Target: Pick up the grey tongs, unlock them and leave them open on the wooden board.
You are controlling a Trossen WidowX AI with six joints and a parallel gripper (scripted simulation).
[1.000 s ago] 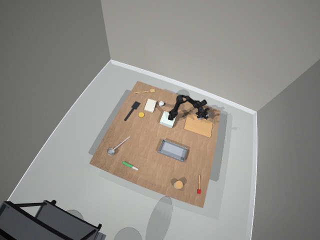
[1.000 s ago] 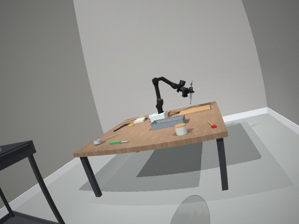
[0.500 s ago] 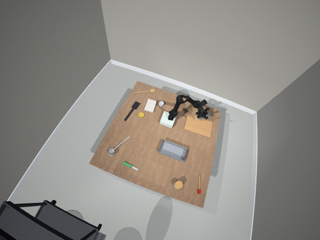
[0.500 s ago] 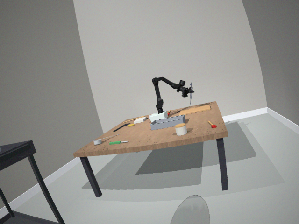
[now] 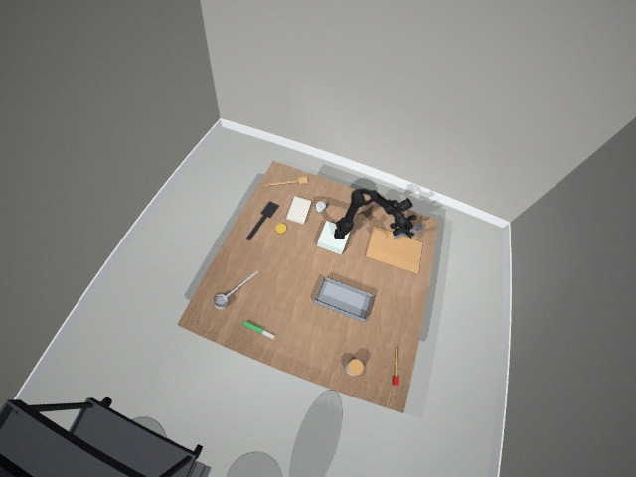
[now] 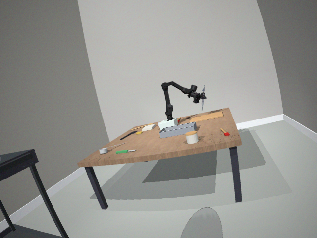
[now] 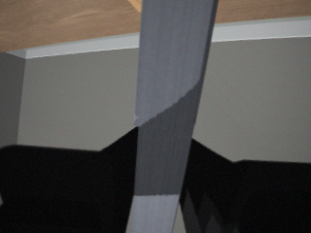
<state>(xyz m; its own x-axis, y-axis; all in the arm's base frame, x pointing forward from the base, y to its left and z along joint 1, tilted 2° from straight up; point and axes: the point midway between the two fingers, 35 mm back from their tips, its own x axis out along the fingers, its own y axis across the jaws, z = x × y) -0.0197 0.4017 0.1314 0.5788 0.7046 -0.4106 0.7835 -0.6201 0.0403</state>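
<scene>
Right now my gripper tip is 1 cm past the wooden board, 4 cm to the left of it and 20 cm above it. Also, from my gripper tip: lidded canister (76 cm ahead, 24 cm to the right, 17 cm below); grey roasting tin (39 cm ahead, 34 cm to the right, 18 cm below); red-tipped tool (75 cm ahead, 20 cm below).
</scene>
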